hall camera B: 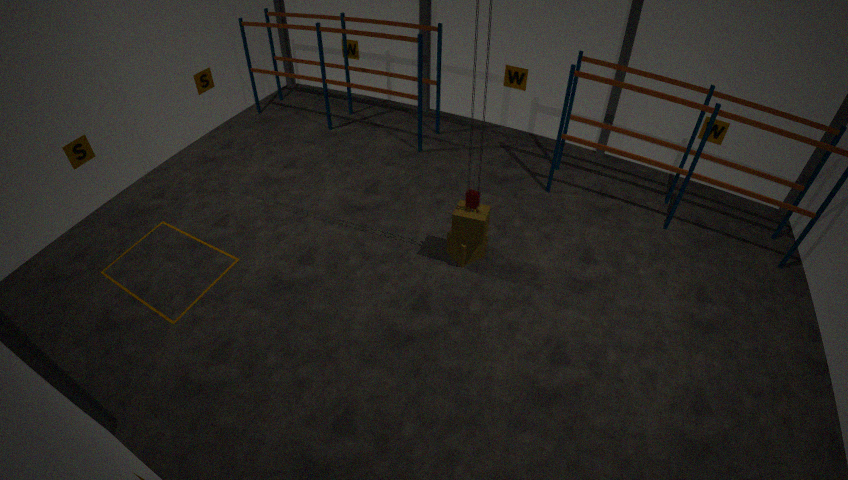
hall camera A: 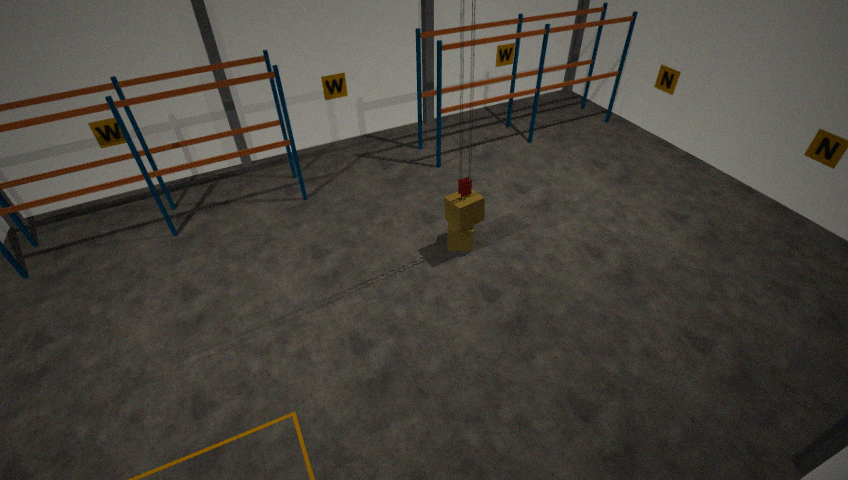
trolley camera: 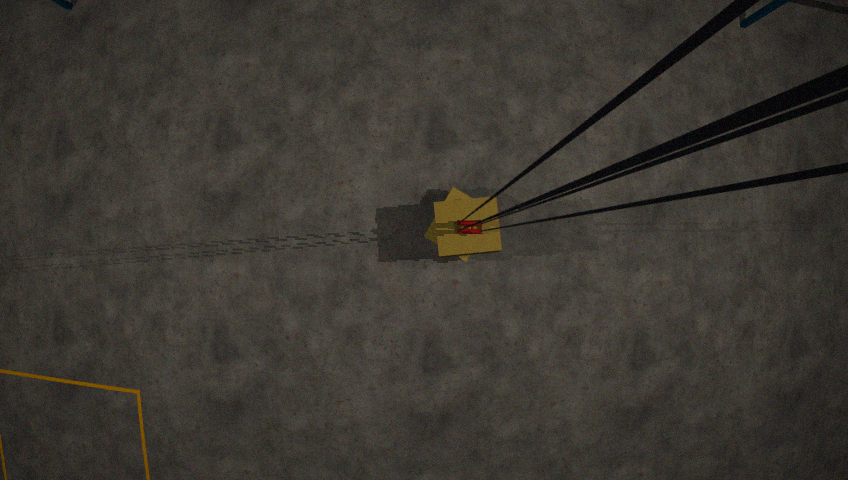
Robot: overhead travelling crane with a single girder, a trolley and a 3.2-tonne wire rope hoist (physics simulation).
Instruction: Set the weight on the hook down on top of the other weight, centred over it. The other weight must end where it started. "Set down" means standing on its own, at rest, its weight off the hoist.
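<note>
The red hook block [hall camera A: 464,186] [hall camera B: 472,198] [trolley camera: 469,227] is shut on the upper yellow weight [hall camera A: 474,215] [hall camera B: 470,226] [trolley camera: 447,243], which is upright and level on the ropes. The other yellow weight [hall camera A: 460,241] [hall camera B: 467,256] [trolley camera: 454,193] stands on the floor directly below, turned at an angle to the upper one. Its corners show past the upper weight's edges in the trolley view. The upper weight looks slightly right of the lower one in hall camera A and the trolley view. Its underside hides most of the lower top face; whether they touch I cannot tell.
Blue and orange racks [hall camera A: 439,104] [hall camera A: 148,173] [hall camera B: 420,92] [hall camera B: 692,166] stand along the W wall. A yellow floor outline [hall camera A: 212,445] [hall camera B: 137,298] [trolley camera: 69,381] lies away from the weights. The ropes run up to the right in the trolley view.
</note>
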